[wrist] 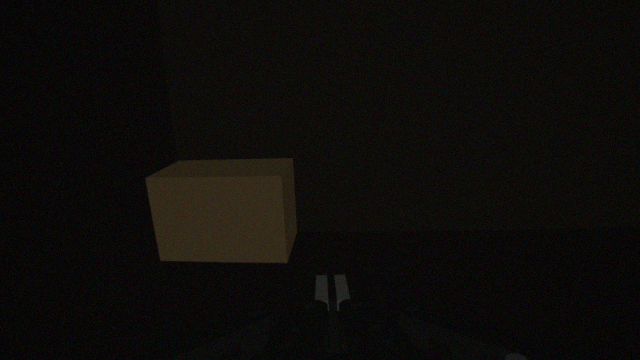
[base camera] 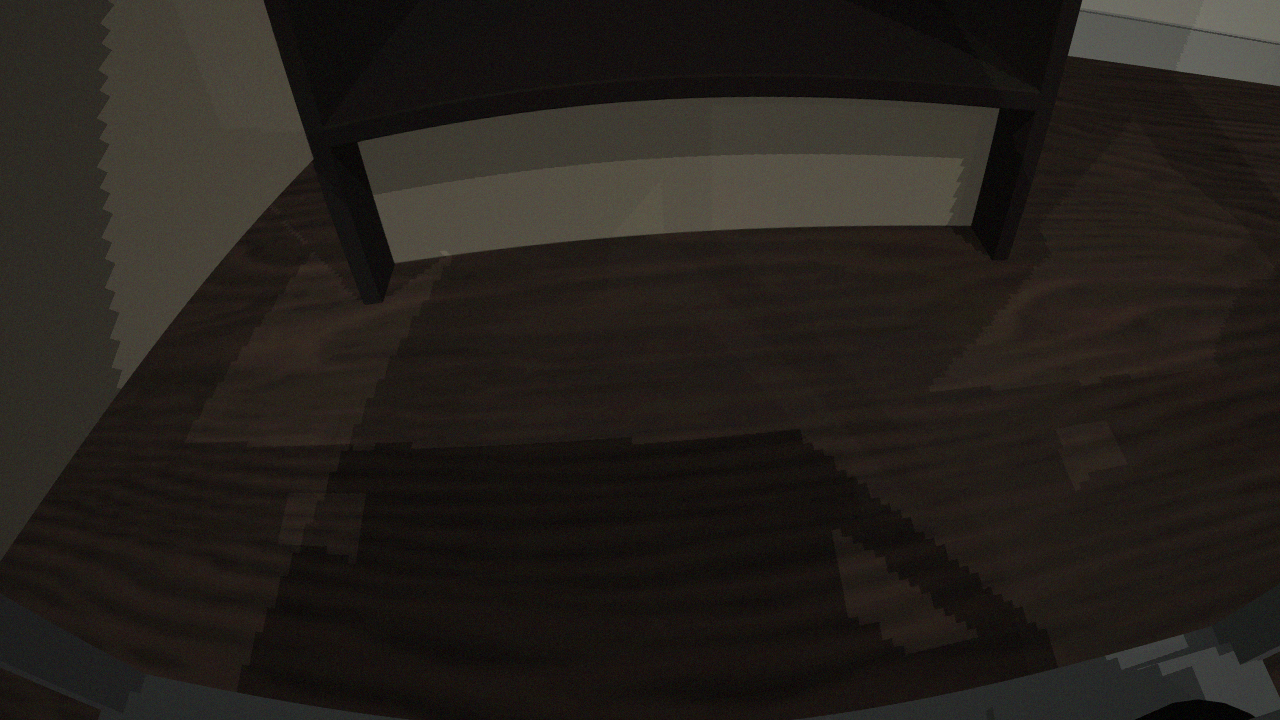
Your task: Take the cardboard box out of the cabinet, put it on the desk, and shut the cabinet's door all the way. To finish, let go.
Labels:
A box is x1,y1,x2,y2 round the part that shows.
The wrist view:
brown cardboard box: 238,210 [145,158,296,262]

